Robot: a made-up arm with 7 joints. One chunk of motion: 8 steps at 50 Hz.
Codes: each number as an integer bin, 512 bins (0 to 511) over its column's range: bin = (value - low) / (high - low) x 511, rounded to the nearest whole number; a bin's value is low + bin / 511 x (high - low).
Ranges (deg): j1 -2..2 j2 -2..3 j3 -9..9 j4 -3..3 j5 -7..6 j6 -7..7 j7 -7..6
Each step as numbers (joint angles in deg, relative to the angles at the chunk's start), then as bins.
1 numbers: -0.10 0.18 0.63 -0.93 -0.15 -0.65 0.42
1 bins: 243 223 273 176 269 232 292
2 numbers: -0.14 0.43 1.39 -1.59 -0.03 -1.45 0.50
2 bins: 238 248 295 120 274 203 295
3 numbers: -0.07 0.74 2.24 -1.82 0.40 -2.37 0.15
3 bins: 247 280 319 100 291 169 281
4 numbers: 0.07 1.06 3.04 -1.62 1.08 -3.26 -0.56
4 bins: 264 313 342 118 318 137 253
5 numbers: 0.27 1.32 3.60 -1.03 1.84 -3.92 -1.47
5 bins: 290 339 358 168 347 112 217
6 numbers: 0.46 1.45 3.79 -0.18 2.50 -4.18 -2.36
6 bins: 314 353 363 240 373 103 182
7 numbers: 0.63 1.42 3.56 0.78 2.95 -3.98 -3.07
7 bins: 336 350 357 322 391 110 154
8 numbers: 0.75 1.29 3.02 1.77 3.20 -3.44 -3.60
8 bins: 351 336 341 406 401 130 134
